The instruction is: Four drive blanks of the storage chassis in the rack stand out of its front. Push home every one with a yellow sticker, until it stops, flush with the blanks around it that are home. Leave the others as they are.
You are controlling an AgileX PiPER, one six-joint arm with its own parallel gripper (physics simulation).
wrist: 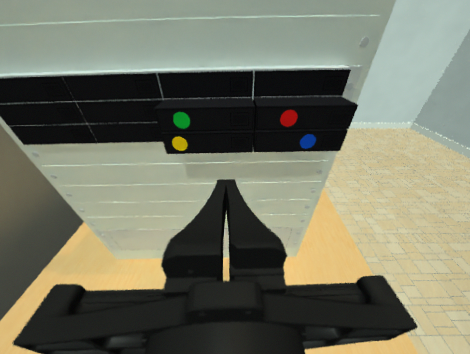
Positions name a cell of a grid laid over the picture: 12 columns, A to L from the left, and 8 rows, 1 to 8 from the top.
In view: my gripper (F5) and a rack (C2).
